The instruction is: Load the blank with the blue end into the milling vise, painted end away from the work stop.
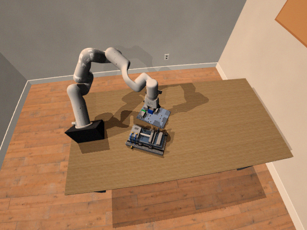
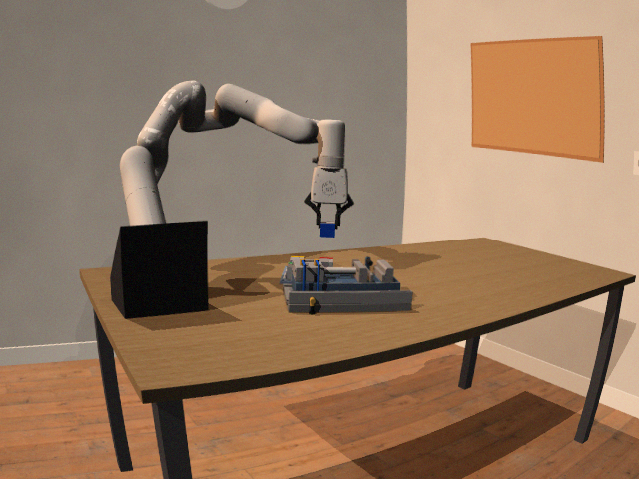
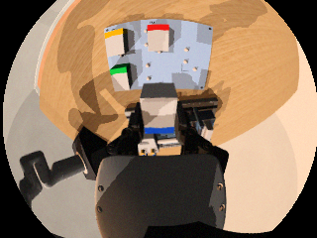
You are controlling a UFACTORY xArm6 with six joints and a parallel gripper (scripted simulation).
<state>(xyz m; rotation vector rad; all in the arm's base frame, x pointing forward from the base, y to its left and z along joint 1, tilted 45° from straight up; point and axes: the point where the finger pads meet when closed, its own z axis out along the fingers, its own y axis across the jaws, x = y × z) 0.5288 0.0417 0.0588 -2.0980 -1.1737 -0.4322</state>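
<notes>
My gripper is now 230 mm to the left of the fixed jaw, 100 mm above it and 30 mm short of it. The rest, counted from my hand: blue-ended blank 20 mm below; green-ended blank 150 mm below, 80 mm behind, 50 mm to the left; red-ended blank 150 mm below, 80 mm to the left, 50 mm ahead.
</notes>
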